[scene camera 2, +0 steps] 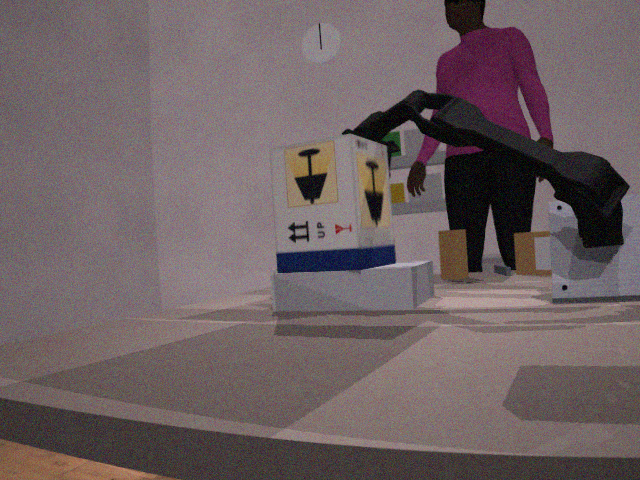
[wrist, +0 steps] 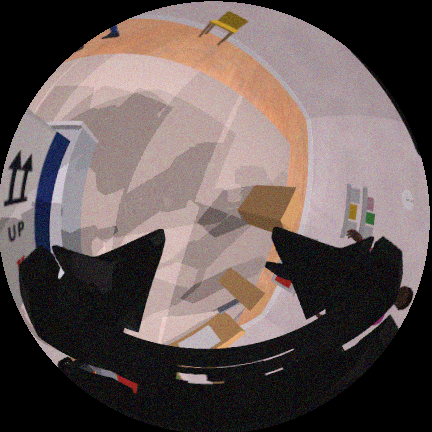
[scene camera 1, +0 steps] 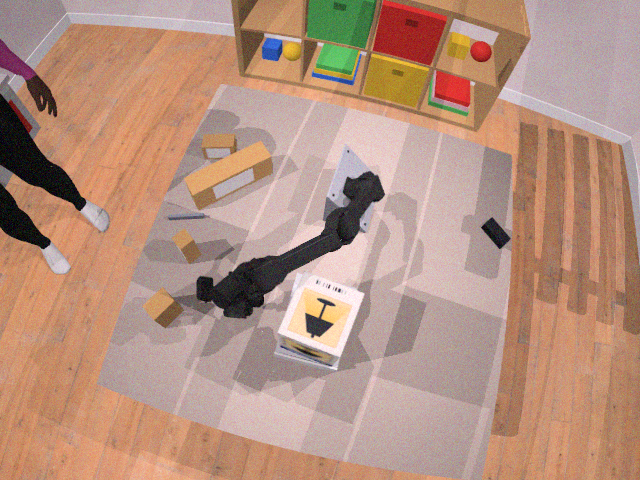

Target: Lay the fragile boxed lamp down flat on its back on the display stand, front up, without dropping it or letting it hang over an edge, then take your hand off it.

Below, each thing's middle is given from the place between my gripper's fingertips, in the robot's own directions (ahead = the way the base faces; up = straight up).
Right now the stand point(scene camera 2: 404, 285) is 50 mm behind my hand, 270 mm to the left of it and 110 mm below it.
